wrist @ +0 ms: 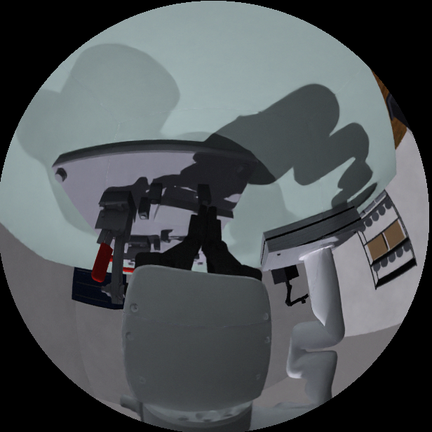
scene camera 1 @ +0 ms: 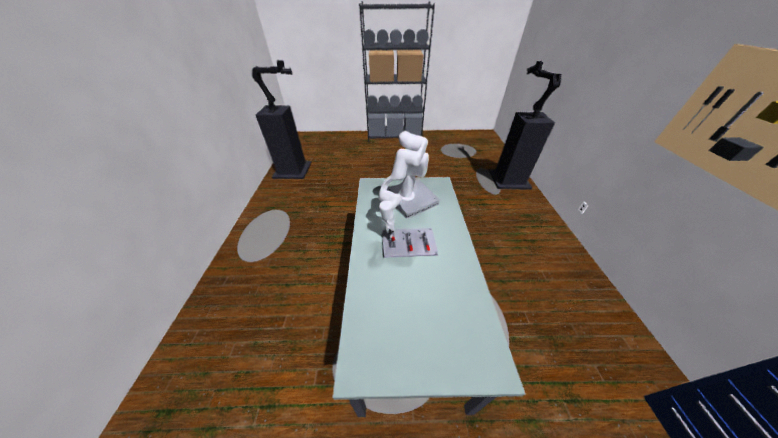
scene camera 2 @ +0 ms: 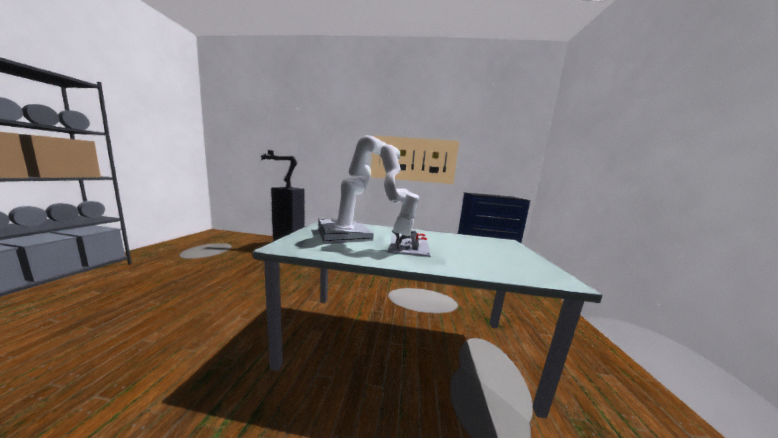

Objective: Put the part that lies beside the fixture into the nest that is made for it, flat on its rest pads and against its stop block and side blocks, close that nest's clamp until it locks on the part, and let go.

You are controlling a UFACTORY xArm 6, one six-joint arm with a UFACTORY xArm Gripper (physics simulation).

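Seen in the pictures: gripper, fingertip midpoint: (scene camera 1: 391, 232) (scene camera 2: 397, 244); arm's base, origin of the base link: (scene camera 1: 406, 194) (scene camera 2: 344, 226).
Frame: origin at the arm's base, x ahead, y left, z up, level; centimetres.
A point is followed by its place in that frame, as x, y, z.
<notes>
The fixture's light grey base plate (scene camera 1: 400, 251) @(51.9, -4.9, -5.5) (scene camera 2: 423, 252) @(52.0, -13.6, -5.5) (wrist: 90, 175) lies on the table. It carries three clamps with red handles. The nearest clamp (wrist: 117, 215) stands left of the fingers in the wrist view, with its red handle (wrist: 102, 262) pointing down the picture. Small dark blocks (wrist: 156, 192) stand on the plate, and a flat grey shape (wrist: 176, 199) shows among them. I cannot tell if it is the part or how it is seated. My gripper (scene camera 1: 389, 233) @(36.9, -10.9, -3.3) (scene camera 2: 399, 243) @(36.9, -10.9, -3.3) (wrist: 204, 213) is shut and empty, low over the plate at its left end in scene camera 1. Whether any clamp is locked is unclear.
Two other red handles (scene camera 1: 410, 248) @(52.4, 1.3, -1.6) (scene camera 1: 427, 248) @(51.8, 12.1, -2.1) stand to the right of my gripper in scene camera 1. The arm's grey base block (scene camera 1: 418, 202) @(7.5, 9.1, -1.2) (scene camera 2: 348, 233) @(6.1, -9.0, -1.3) (wrist: 310, 237) is behind the fixture on the pale green table (scene camera 1: 421, 321) @(96.2, 5.5, -7.0) (scene camera 2: 473, 261) @(79.5, -13.5, -7.0).
</notes>
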